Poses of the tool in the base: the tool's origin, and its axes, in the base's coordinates. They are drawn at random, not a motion.
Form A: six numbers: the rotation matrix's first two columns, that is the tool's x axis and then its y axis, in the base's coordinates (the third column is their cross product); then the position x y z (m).
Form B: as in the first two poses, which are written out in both.
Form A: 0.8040 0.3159 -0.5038 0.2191 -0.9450 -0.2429 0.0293 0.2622 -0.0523
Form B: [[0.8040 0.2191 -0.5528], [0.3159 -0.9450 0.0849], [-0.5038 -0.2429 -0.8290]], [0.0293 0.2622 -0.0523]
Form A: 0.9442 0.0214 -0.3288 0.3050 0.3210 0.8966 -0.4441 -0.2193 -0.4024
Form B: [[0.9442 0.3050 0.1247], [0.0214 0.3210 -0.9469], [-0.3288 0.8966 0.2966]], [-0.4441 -0.2193 -0.4024]
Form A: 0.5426 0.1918 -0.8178 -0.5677 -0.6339 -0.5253 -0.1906 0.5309 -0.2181
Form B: [[0.5426 -0.5677 -0.6192], [0.1918 -0.6339 0.7493], [-0.8178 -0.5253 -0.2351]], [-0.1906 0.5309 -0.2181]
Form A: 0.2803 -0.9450 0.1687 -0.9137 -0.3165 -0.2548 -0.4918 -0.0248 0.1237
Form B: [[0.2803 -0.9137 0.2942], [-0.9450 -0.3165 -0.0827], [0.1687 -0.2548 -0.9522]], [-0.4918 -0.0248 0.1237]
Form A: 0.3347 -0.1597 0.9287 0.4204 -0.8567 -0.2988 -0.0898 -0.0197 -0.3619
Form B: [[0.3347 0.4204 0.8433], [-0.1597 -0.8567 0.4904], [0.9287 -0.2988 -0.2196]], [-0.0898 -0.0197 -0.3619]
